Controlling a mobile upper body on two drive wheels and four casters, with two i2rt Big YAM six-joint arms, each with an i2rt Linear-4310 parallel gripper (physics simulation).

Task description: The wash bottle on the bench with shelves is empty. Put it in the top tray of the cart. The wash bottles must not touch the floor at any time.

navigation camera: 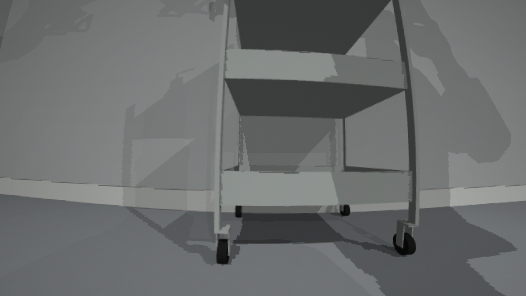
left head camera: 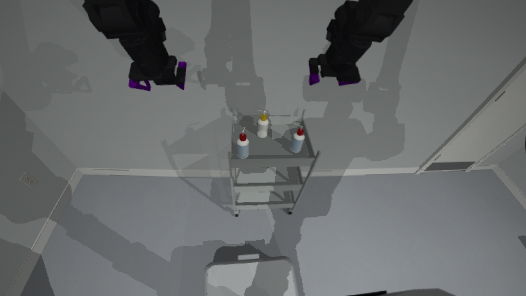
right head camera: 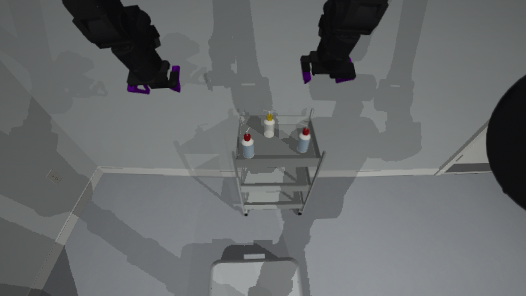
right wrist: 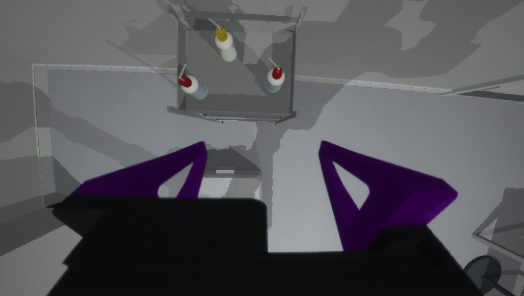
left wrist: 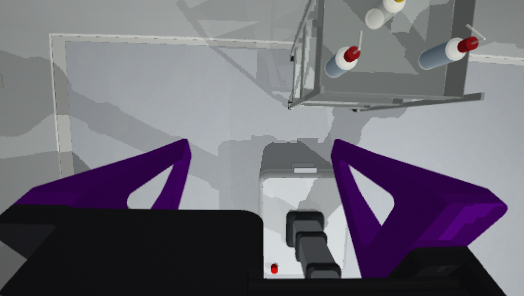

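Note:
Three wash bottles stand upright in the top tray of the grey cart. A yellow-capped bottle with a pale body is at the back. A red-capped bluish bottle is at the front left, another red-capped bluish bottle at the right. My left gripper and my right gripper are open and empty, apart from the bottles. The bench with shelves does not show.
The cart stands on casters before a wall, ahead of my white base. A door is at the right. A dark round object shows at the lower right in the right wrist view. A wall socket is at the left.

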